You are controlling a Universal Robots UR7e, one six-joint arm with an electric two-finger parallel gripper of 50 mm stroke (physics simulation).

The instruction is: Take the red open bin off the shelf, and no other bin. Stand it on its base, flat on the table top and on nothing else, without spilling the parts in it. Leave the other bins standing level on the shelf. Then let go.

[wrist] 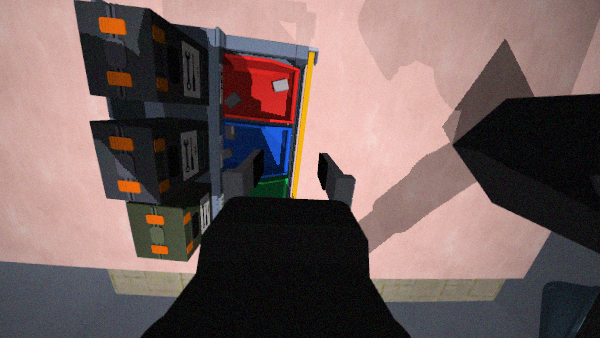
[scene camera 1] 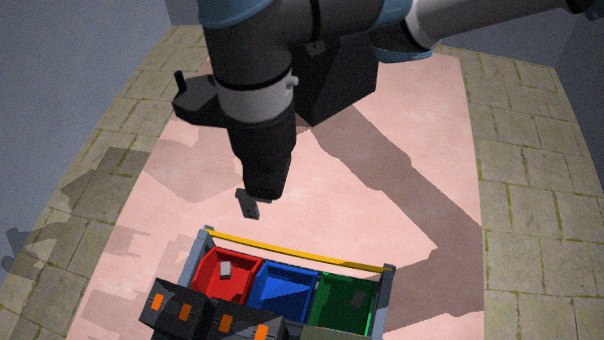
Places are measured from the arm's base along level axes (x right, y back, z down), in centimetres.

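Pixels of known places: gripper, fingertip midpoint: [wrist: 291, 162] [scene camera 1: 257, 199].
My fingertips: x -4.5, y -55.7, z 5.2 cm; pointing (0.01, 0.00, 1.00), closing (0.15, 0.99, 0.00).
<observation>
Ahead of a thing's pixels: the offset from my fingertips to its top centre. Level surfaces: height alone.
The red open bin {dz +18.1, dx +6.5, dy -9.2 cm} [scene camera 1: 231, 283] [wrist: 262, 98] stands on the shelf [scene camera 1: 384, 300] [wrist: 215, 107] at one end of the row, with small grey parts in it. The blue bin {dz +18.1, dx -4.6, dy -8.4 cm} [scene camera 1: 286, 287] [wrist: 250, 145] stands beside it, and the green bin {dz +18.1, dx -15.8, dy -7.1 cm} [scene camera 1: 340, 310] [wrist: 275, 189] is at the other end. My gripper [wrist: 291, 162] is open and empty. It hangs above and apart from the bins, and in the wrist view its fingers show over the blue bin and past the yellow bar. In the scene view one finger shows clearly and the other is mostly hidden.
A yellow bar {dz +19.8, dx -3.6, dy +2.1 cm} [scene camera 1: 280, 250] [wrist: 303, 120] runs along the shelf's open side. Dark cases with orange latches {dz +3.9, dx +6.3, dy -18.7 cm} [scene camera 1: 175, 307] [wrist: 120, 55] and an olive case {dz +6.4, dx -16.8, dy -17.0 cm} [wrist: 162, 237] stand at the opposite side, higher in the shelf. The robot's black pedestal [scene camera 1: 345, 75] stands on the pink table top {dz +26.2 cm} [scene camera 1: 430, 110].
</observation>
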